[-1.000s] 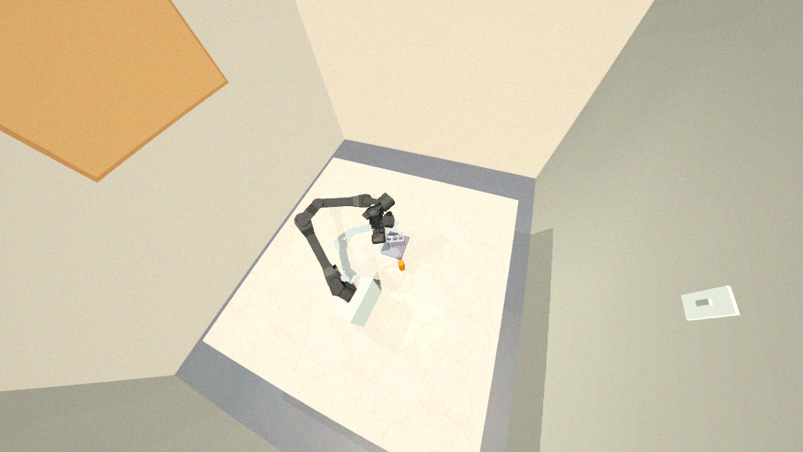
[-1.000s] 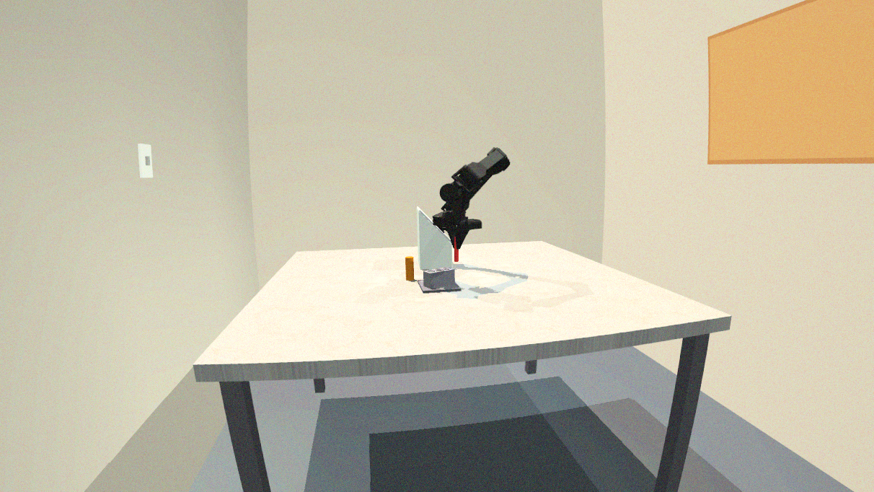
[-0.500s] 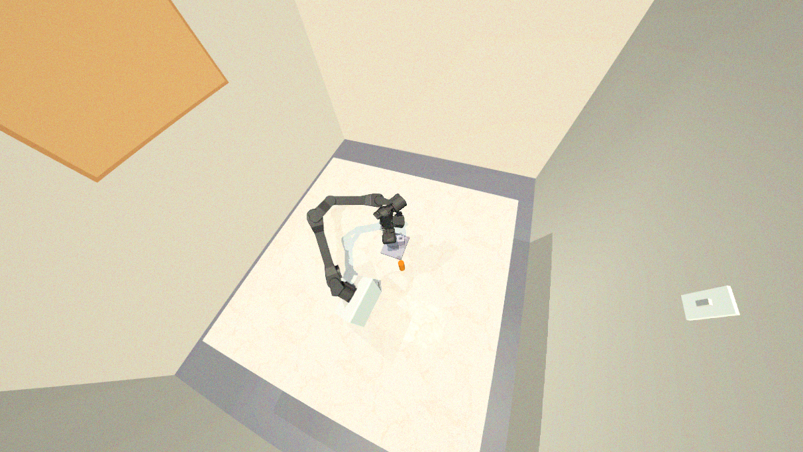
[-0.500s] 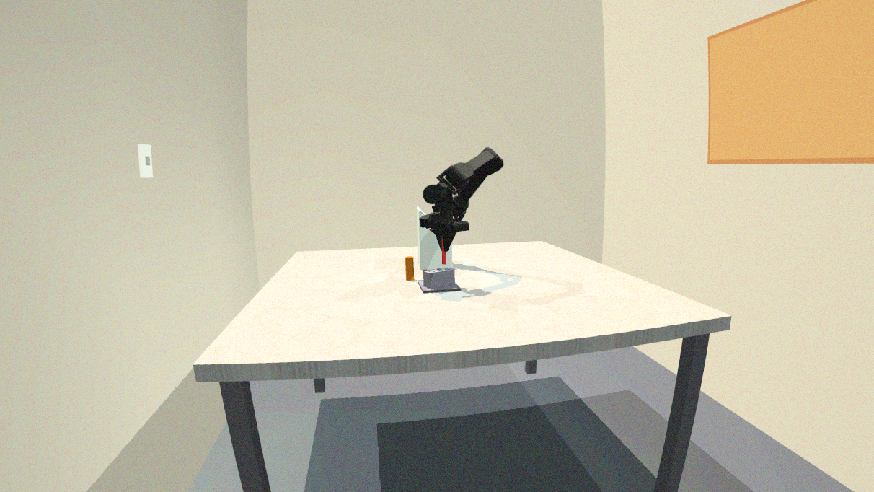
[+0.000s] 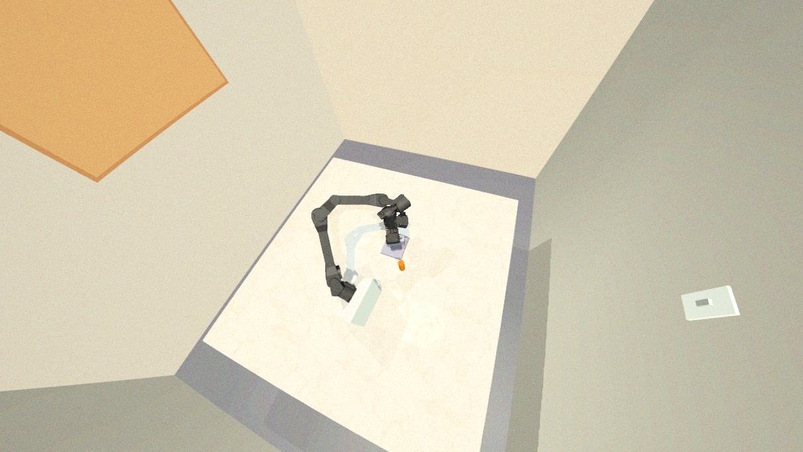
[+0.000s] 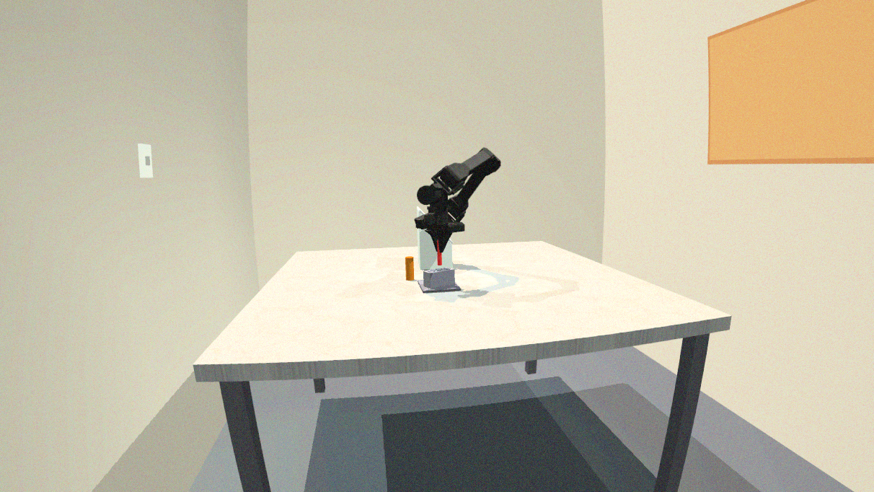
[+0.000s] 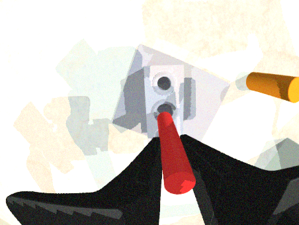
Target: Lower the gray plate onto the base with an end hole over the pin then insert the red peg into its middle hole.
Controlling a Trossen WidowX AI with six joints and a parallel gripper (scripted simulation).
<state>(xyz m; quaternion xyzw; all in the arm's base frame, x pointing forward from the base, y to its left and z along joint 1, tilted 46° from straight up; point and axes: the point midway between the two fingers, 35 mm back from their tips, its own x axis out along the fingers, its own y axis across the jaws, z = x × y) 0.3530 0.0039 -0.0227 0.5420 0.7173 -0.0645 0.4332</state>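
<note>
Now: gripper tip right at the red peg. Also, from my gripper tip: orange cylinder 110 mm behind, 100 mm to the right, 80 mm below; gray plate 70 mm below; base 20 mm behind, 10 mm to the left, 110 mm below.
</note>
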